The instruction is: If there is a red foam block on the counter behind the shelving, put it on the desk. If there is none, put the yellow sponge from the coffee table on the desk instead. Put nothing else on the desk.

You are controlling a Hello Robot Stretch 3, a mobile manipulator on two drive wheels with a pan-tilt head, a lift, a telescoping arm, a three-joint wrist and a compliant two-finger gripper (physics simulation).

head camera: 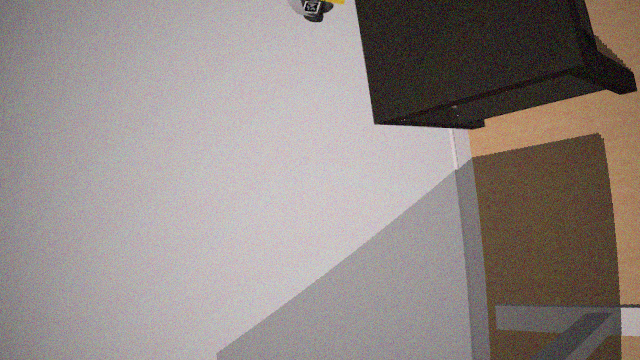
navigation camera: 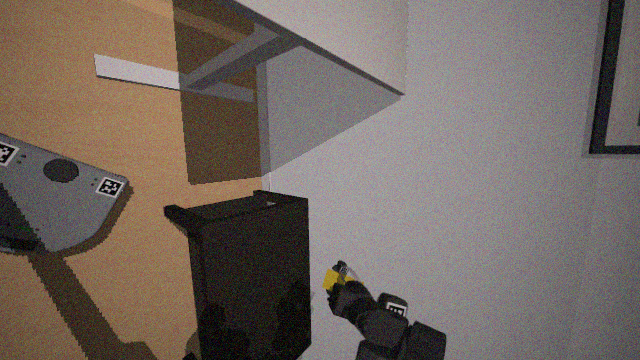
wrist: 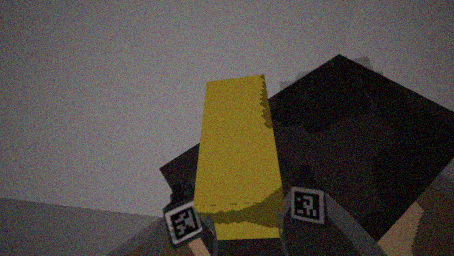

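Where they show: gripper, between the fingertips: (navigation camera: 335, 279); robot's base, origin of its link: (navigation camera: 61, 169).
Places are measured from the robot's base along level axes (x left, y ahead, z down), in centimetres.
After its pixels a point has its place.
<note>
My gripper (navigation camera: 339, 281) {x -52.5, y -1.8, z -92.8 cm} (wrist: 240, 179) {x -52.5, y -1.8, z -92.8 cm} is shut on the yellow sponge (navigation camera: 330, 280) {x -48.3, y -1.9, z -94.1 cm} (wrist: 237, 145), which sticks out forward from between the fingertips. In the head camera view, part of a finger and a yellow edge of the sponge (head camera: 334, 1) {x -48.4, y 0.2, z -93.7 cm} show at the top. The gripper is beside the black table (head camera: 475, 45) {x -60.9, y 0.5, z -45.0 cm} (navigation camera: 250, 270) {x -64.5, y -14.4, z -45.1 cm} (wrist: 345, 130), on its wall side. A pale tabletop (navigation camera: 350, 35) {x -25.0, y 51.6, z -95.0 cm} on grey legs shows in the navigation view; I cannot tell for certain that it is the desk. The red foam block, the counter and the shelving do not show.
A pale wall (head camera: 200, 150) {x -84.1, y 32.0, z -89.9 cm} (navigation camera: 475, 200) {x -82.4, y 34.9, z -118.5 cm} runs along the black table's far side. A dark frame (navigation camera: 600, 90) {x -64.8, y 60.4, z -141.9 cm} hangs on it. The robot's grey base (navigation camera: 75, 210) {x -8.3, y -10.6, z -16.0 cm} stands on the wooden floor (navigation camera: 135, 130) {x -12.3, y 25.0, z 0.0 cm}. A grey brace (head camera: 575, 335) {x -22.2, y 56.1, z -22.3 cm} (navigation camera: 235, 57) {x -18.8, y 54.8, z -51.0 cm} shows under the pale tabletop.
</note>
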